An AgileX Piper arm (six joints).
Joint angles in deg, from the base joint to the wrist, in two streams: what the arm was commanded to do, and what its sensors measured. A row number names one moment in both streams.
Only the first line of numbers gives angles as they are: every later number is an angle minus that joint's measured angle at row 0.
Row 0, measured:
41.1 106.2 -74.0 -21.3 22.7 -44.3
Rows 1 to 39, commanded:
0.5 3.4 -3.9 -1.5 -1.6 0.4
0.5 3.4 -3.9 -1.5 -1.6 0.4
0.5 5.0 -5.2 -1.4 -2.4 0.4
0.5 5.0 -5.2 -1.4 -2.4 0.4
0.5 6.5 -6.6 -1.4 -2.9 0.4
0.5 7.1 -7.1 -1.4 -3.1 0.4
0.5 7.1 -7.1 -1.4 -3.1 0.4
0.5 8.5 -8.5 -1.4 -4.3 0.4
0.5 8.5 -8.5 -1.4 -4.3 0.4
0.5 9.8 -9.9 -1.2 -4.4 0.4
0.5 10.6 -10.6 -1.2 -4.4 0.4
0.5 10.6 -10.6 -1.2 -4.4 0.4
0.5 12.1 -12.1 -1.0 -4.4 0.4
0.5 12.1 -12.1 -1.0 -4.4 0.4
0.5 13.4 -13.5 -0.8 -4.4 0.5
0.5 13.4 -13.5 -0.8 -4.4 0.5
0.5 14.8 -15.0 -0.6 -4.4 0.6
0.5 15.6 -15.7 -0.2 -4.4 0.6
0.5 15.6 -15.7 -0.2 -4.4 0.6
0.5 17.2 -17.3 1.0 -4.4 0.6
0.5 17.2 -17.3 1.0 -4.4 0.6
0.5 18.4 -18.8 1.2 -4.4 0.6
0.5 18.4 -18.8 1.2 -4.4 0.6
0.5 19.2 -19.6 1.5 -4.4 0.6
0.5 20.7 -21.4 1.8 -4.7 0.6
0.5 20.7 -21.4 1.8 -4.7 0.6
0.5 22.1 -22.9 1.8 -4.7 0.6
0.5 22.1 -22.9 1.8 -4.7 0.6
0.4 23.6 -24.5 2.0 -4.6 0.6
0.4 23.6 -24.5 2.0 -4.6 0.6
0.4 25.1 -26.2 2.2 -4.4 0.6
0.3 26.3 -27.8 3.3 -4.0 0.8
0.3 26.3 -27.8 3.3 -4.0 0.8
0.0 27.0 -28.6 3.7 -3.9 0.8
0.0 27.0 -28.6 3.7 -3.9 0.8
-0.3 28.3 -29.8 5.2 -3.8 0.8
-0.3 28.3 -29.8 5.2 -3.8 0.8
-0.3 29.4 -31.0 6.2 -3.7 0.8
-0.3 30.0 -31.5 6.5 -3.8 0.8
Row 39, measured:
0.0 29.0 -30.3 5.3 -4.1 0.1
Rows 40 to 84, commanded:
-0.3 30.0 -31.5 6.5 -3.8 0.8
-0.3 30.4 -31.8 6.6 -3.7 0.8
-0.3 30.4 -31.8 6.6 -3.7 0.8
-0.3 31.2 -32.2 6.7 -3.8 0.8
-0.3 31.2 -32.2 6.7 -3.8 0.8
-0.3 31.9 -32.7 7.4 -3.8 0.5
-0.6 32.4 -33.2 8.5 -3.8 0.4
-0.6 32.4 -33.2 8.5 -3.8 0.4
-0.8 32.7 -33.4 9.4 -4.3 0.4
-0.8 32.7 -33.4 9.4 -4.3 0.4
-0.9 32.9 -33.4 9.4 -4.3 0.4
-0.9 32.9 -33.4 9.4 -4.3 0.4
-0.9 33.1 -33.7 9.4 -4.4 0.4
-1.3 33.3 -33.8 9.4 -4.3 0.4
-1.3 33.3 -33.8 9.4 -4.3 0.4
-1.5 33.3 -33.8 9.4 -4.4 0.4
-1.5 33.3 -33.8 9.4 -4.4 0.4
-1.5 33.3 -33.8 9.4 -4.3 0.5
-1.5 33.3 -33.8 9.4 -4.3 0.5
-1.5 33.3 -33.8 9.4 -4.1 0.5
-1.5 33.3 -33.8 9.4 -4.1 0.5
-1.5 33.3 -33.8 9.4 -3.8 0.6
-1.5 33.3 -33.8 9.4 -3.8 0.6
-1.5 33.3 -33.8 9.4 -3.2 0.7
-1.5 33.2 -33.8 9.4 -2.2 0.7
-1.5 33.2 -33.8 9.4 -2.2 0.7
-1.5 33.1 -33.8 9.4 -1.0 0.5
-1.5 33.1 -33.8 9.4 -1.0 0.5
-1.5 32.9 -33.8 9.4 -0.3 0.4
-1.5 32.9 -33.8 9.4 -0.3 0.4
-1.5 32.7 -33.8 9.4 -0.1 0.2
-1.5 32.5 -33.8 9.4 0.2 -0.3
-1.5 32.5 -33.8 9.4 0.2 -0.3
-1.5 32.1 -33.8 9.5 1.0 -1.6
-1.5 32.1 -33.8 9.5 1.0 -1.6
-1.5 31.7 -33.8 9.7 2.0 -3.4
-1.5 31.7 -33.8 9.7 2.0 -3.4
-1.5 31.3 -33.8 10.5 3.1 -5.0
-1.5 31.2 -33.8 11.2 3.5 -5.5
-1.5 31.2 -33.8 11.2 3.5 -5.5
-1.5 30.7 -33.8 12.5 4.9 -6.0
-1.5 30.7 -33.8 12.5 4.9 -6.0
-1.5 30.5 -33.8 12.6 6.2 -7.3
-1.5 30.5 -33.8 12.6 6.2 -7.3
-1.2 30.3 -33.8 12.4 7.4 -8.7
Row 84, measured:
-1.1 30.8 -33.9 11.0 2.7 -7.1
